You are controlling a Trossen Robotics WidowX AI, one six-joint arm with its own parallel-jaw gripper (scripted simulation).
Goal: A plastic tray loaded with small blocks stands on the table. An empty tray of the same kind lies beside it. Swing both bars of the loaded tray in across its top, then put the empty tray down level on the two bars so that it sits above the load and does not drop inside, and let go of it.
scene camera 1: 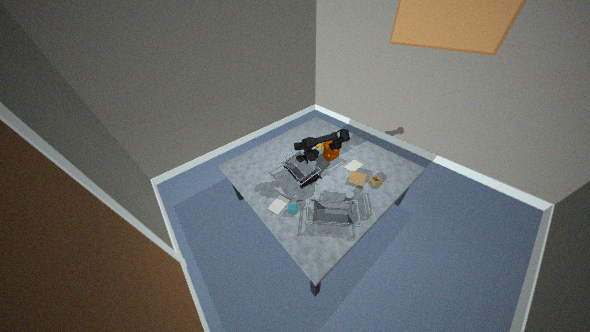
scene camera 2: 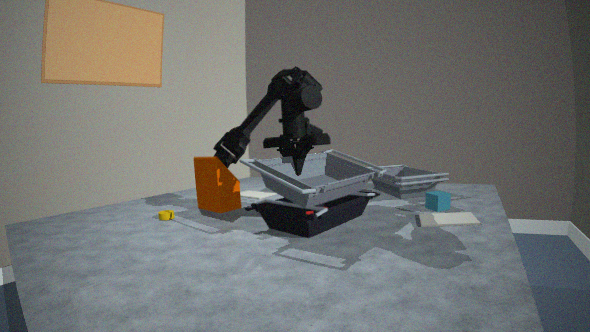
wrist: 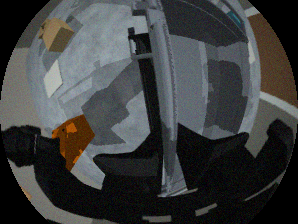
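Observation:
Gripper (scene camera 2: 297, 175), visible. Gripper (wrist: 165, 123), visible again. A grey tray (scene camera 2: 324, 177), visible. Grey tray (wrist: 202, 64), visible again. A beige plate (scene camera 2: 466, 218), visible.

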